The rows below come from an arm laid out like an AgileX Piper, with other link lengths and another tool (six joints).
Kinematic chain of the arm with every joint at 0, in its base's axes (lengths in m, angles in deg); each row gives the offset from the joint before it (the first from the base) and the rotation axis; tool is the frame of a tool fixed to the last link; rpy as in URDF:
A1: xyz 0 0 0.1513 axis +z
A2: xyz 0 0 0 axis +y
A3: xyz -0.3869 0 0.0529 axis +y
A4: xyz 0.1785 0 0.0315 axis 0.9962 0 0.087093
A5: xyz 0 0 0 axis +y
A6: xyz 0.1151 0 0.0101 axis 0.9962 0 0.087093
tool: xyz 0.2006 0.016 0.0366 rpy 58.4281 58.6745 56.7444
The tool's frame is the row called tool.
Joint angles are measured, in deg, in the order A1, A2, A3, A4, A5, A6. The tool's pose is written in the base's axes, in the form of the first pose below.
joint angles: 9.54, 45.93, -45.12, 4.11, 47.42, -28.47
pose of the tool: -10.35, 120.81, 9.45, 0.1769, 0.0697, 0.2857
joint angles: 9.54, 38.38, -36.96, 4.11, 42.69, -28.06
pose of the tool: -9.31, 116.77, 9.65, 0.1531, 0.0643, 0.2685
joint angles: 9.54, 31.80, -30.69, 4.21, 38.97, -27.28
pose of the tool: -7.92, 112.86, 10.17, 0.1360, 0.0604, 0.2551
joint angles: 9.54, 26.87, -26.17, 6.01, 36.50, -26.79
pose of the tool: -6.00, 110.13, 12.28, 0.1234, 0.0631, 0.2446
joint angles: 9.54, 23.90, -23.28, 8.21, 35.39, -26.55
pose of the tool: -4.27, 109.04, 14.61, 0.1146, 0.0677, 0.2354
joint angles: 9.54, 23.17, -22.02, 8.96, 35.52, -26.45
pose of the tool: -3.72, 109.73, 15.36, 0.1102, 0.0693, 0.2269
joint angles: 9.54, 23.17, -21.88, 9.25, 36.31, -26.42
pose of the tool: -3.62, 110.67, 15.67, 0.1074, 0.0703, 0.2223
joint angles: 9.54, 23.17, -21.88, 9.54, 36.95, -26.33
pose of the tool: -3.44, 111.32, 16.01, 0.1054, 0.0713, 0.2196
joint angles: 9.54, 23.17, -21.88, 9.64, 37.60, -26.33
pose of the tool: -3.48, 111.97, 16.12, 0.1034, 0.0718, 0.2167
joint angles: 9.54, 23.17, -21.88, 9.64, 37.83, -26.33
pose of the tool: -3.52, 112.19, 16.13, 0.1027, 0.0719, 0.2156
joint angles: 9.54, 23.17, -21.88, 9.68, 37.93, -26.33
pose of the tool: -3.51, 112.29, 16.17, 0.1024, 0.0720, 0.2152
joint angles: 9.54, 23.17, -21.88, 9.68, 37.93, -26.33
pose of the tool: -3.51, 112.29, 16.17, 0.1024, 0.0720, 0.2152
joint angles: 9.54, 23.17, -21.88, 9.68, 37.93, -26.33
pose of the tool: -3.51, 112.29, 16.17, 0.1024, 0.0720, 0.2152
